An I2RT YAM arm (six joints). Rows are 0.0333 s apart.
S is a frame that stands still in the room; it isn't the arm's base.
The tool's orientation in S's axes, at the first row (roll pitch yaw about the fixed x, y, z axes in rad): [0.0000 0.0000 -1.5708]
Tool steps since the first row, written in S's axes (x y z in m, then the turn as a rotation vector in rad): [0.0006 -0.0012 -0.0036 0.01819 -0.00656 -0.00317]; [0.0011 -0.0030 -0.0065 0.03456 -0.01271 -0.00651]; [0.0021 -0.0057 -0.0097 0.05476 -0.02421 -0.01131]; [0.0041 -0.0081 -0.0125 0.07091 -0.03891 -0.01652]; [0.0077 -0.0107 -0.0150 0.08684 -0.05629 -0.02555]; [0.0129 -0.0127 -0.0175 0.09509 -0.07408 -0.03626]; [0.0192 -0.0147 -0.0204 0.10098 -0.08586 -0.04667]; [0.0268 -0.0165 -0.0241 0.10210 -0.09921 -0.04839]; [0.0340 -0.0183 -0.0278 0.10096 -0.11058 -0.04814]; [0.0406 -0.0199 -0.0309 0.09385 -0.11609 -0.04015]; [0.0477 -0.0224 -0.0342 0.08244 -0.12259 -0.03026]
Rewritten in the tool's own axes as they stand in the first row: [0.0012 0.0006 -0.0036 0.00656 0.01819 -0.00317]; [0.0030 0.0011 -0.0065 0.01271 0.03456 -0.00651]; [0.0057 0.0021 -0.0097 0.02421 0.05476 -0.01131]; [0.0081 0.0041 -0.0125 0.03891 0.07091 -0.01652]; [0.0107 0.0077 -0.0150 0.05629 0.08684 -0.02555]; [0.0127 0.0129 -0.0175 0.07408 0.09509 -0.03626]; [0.0147 0.0192 -0.0204 0.08586 0.10098 -0.04667]; [0.0165 0.0268 -0.0241 0.09921 0.10210 -0.04839]; [0.0183 0.0340 -0.0278 0.11058 0.10096 -0.04814]; [0.0199 0.0406 -0.0309 0.11609 0.09385 -0.04015]; [0.0224 0.0477 -0.0342 0.12259 0.08244 -0.03026]
